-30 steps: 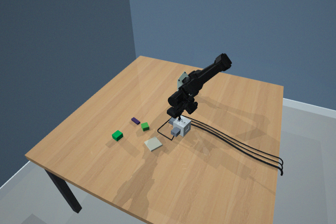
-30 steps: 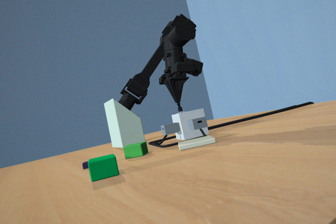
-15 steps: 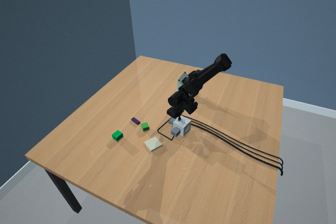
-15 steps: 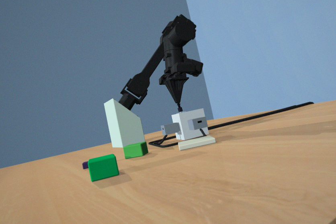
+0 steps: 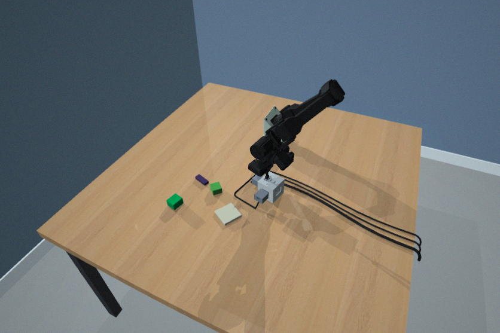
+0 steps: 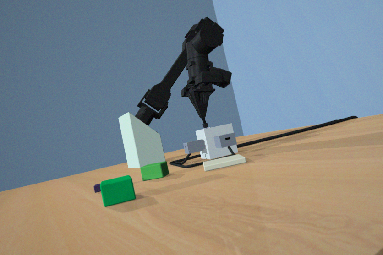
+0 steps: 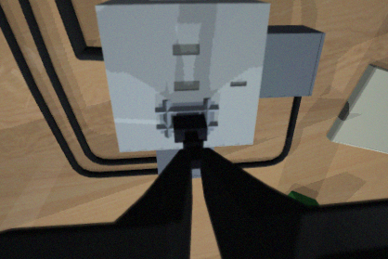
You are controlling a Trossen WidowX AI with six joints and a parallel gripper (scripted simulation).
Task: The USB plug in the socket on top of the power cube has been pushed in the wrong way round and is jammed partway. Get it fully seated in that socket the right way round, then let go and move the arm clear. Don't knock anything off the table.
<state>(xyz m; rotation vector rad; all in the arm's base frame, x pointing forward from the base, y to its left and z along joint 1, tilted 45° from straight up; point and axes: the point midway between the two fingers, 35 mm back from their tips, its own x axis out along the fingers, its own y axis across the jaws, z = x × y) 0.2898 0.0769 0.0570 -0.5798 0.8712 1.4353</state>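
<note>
My gripper tip is 20 mm above the USB plug. Round my gripper tip: cream tile 180 mm ahead, 100 mm below, 70 mm to the right; purple block 270 mm to the right, 100 mm below, 70 mm ahead.
</note>
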